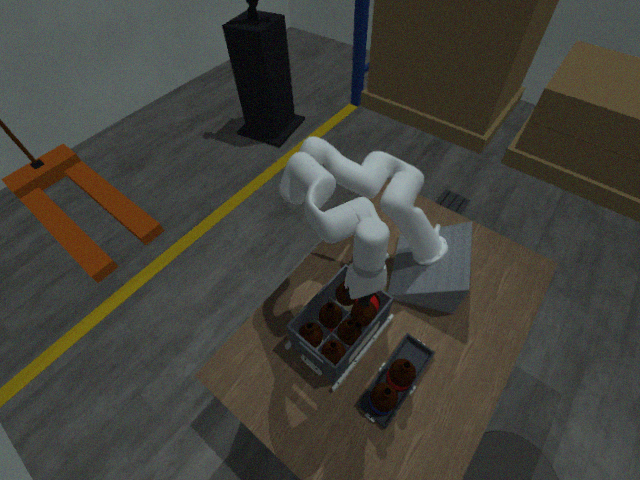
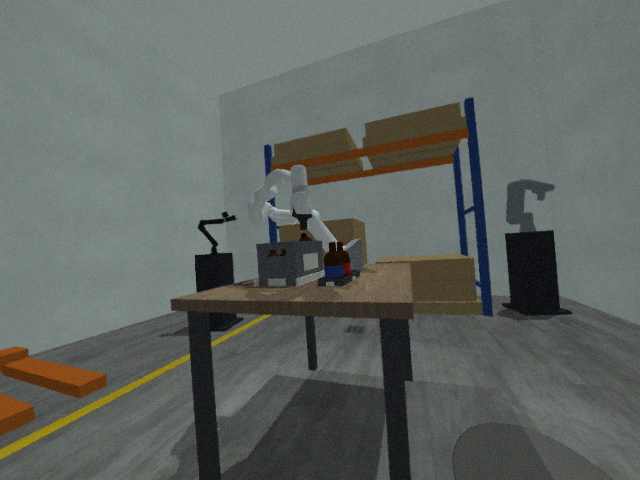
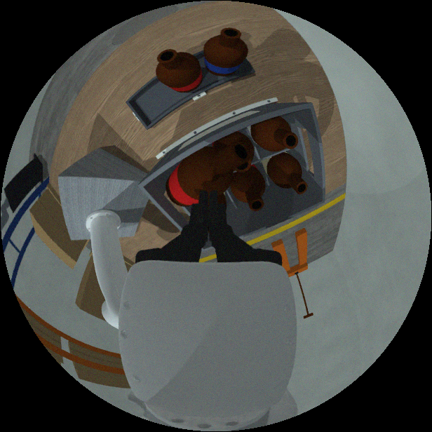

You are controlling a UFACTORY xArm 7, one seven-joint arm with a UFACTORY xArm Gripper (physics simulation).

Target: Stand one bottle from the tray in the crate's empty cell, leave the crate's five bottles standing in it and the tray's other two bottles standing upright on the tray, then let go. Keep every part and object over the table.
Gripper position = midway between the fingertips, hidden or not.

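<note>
Here is my gripper [image 1: 363, 303], and image 3 shows it too [image 3: 208, 201]. I can see a blue-banded bottle [image 1: 383, 398], which is also visible in image 3 [image 3: 223, 54], and there is a red-banded bottle [image 1: 401, 374] that appears again in image 3 [image 3: 181, 71]. A brown red-label bottle [image 3: 208, 168] is there for me to see, as is another brown red-label bottle [image 3: 248, 186].
</note>
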